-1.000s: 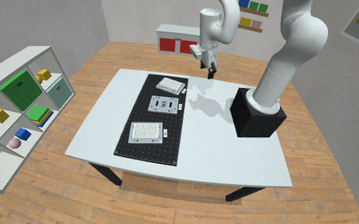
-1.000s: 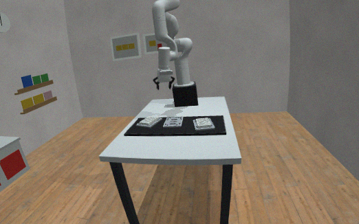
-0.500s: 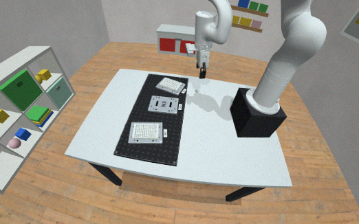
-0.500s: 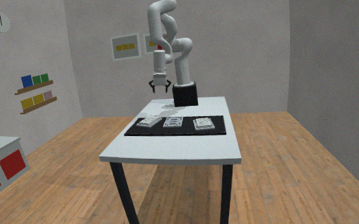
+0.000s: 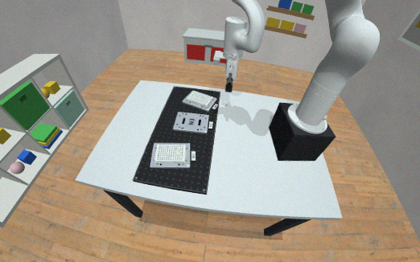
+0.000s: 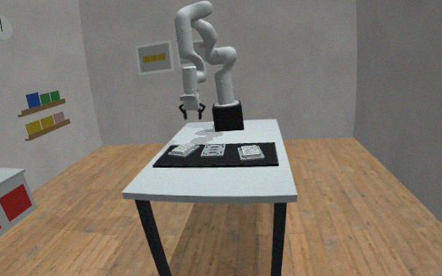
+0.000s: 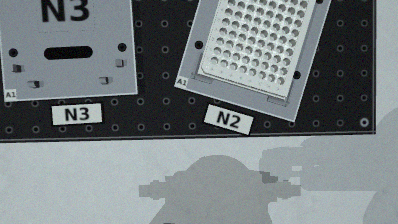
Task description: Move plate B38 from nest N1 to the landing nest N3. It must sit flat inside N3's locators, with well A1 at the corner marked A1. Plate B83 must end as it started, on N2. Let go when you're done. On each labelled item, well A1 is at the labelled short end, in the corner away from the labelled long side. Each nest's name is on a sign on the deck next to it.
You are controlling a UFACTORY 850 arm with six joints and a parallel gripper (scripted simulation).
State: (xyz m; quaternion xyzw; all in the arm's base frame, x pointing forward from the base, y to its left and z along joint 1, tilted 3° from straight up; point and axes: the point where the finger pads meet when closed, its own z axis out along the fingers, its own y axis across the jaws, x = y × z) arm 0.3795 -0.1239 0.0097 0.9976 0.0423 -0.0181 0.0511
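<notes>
My gripper is now 370 mm to the right of the nest N1, 170 mm short of it and 160 mm above it. Round my hand: plate B83 (150 mm ahead, 140 mm below, 20 mm to the right); grey nest base (160 mm to the left, 160 mm below, 140 mm ahead).
</notes>
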